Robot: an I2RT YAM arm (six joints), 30 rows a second.
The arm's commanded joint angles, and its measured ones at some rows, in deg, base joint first. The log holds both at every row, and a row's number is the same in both.
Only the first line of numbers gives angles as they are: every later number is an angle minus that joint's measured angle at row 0.
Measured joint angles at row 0:
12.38 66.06 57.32 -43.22 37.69 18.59
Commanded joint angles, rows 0 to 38:
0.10 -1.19 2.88 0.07 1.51 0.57
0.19 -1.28 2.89 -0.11 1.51 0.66
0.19 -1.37 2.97 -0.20 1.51 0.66
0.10 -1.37 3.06 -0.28 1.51 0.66
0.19 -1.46 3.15 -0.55 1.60 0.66
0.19 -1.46 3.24 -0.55 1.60 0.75
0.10 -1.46 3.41 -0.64 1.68 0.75
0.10 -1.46 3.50 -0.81 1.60 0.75
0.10 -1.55 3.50 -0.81 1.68 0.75
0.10 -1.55 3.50 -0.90 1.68 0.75
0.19 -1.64 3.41 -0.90 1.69 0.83
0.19 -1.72 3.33 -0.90 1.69 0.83
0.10 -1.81 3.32 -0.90 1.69 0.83
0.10 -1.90 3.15 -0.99 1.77 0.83
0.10 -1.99 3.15 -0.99 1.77 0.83
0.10 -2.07 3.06 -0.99 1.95 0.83
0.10 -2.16 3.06 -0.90 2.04 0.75
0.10 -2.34 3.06 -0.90 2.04 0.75
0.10 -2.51 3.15 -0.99 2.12 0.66
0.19 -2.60 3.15 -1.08 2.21 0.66
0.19 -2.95 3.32 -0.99 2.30 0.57
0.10 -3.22 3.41 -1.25 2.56 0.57
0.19 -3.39 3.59 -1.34 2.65 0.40
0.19 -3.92 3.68 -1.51 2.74 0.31
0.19 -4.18 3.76 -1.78 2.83 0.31
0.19 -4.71 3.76 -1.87 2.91 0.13
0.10 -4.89 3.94 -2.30 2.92 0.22
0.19 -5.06 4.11 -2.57 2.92 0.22
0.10 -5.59 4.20 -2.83 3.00 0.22
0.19 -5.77 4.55 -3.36 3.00 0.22
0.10 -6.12 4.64 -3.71 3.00 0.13
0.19 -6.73 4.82 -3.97 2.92 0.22
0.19 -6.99 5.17 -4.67 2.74 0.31
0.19 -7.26 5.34 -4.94 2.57 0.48
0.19 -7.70 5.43 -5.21 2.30 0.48
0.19 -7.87 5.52 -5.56 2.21 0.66
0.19 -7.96 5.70 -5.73 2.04 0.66
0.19 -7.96 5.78 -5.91 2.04 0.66
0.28 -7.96 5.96 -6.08 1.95 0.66
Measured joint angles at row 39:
0.00 -7.25 2.69 -5.12 1.27 0.17
